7 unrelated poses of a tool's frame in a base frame.
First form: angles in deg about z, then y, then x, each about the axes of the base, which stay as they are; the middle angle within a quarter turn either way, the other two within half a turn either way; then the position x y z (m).
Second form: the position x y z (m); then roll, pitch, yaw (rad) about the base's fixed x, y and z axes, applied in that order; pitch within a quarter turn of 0, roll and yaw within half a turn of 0. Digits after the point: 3 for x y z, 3 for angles.
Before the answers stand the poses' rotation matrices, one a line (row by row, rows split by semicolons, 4 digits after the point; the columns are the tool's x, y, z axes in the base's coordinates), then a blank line. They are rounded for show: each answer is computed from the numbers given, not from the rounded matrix.
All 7 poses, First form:
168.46, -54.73, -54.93, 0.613, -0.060, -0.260
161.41, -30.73, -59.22, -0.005, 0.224, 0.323
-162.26, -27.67, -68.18, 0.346, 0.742, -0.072
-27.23, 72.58, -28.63, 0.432, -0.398, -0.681
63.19, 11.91, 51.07, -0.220, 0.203, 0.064
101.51, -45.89, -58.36, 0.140, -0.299, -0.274
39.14, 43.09, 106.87, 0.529, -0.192, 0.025
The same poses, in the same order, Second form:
-0.5658 -0.1155 -0.8164; -0.5398 -0.6966 0.4726; -0.6234 0.7081 0.3318
-0.8147 -0.2740 -0.5110; -0.2530 -0.6250 0.7385; -0.5217 0.7309 0.4399
-0.8435 0.2699 -0.4644; -0.5239 -0.2227 0.8222; 0.1185 0.9368 0.3292
0.2662 0.1370 0.9541; -0.8081 0.5713 0.1434; -0.5254 -0.8092 0.2628
0.4413 -0.8733 0.2064; 0.6332 0.1401 -0.7612; 0.6358 0.4666 0.6148
-0.1389 -0.6820 -0.7180; 0.3921 -0.7037 0.5926; -0.9094 -0.1992 0.3651
0.5664 -0.4610 0.6831; 0.3239 -0.6377 -0.6989; 0.7578 0.6171 -0.2119

0.613, -0.060, -0.260, 1.133, 0.673, -2.380
-0.005, 0.224, 0.323, 1.029, 0.549, -2.841
0.346, 0.742, -0.072, 1.233, -0.119, -2.586
0.432, -0.398, -0.681, -1.257, 0.553, -1.253
-0.220, 0.203, 0.064, 0.649, -0.689, 0.962
0.140, -0.299, -0.274, -0.499, 1.142, 1.911
0.529, -0.192, 0.025, 1.902, -0.860, 0.519

